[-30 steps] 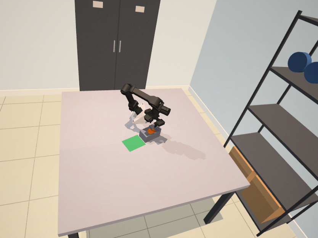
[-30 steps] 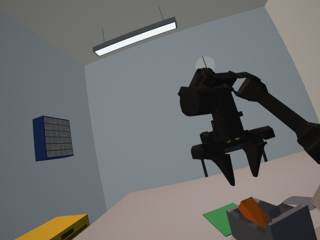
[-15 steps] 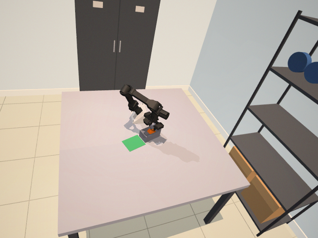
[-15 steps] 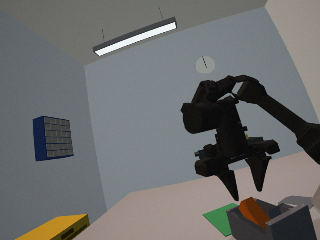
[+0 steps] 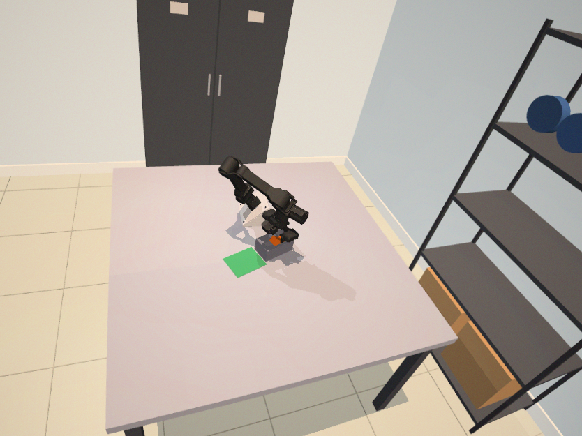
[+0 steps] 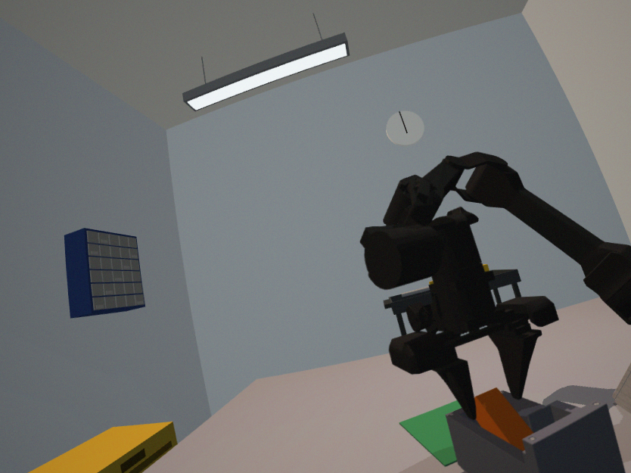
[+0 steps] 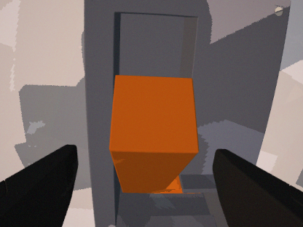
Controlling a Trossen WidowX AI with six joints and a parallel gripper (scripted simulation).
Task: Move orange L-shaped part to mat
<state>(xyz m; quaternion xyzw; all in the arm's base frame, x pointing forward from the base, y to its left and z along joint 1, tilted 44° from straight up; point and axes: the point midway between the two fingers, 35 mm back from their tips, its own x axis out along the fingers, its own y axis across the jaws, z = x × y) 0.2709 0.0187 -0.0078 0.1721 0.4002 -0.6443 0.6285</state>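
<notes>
Now: gripper tip 4 cm above the orange L-shaped part, 2 cm to the right of it and 2 cm past it. Round my gripper tip: green mat 15 cm to the right, 10 cm below, 3 cm ahead.
</notes>
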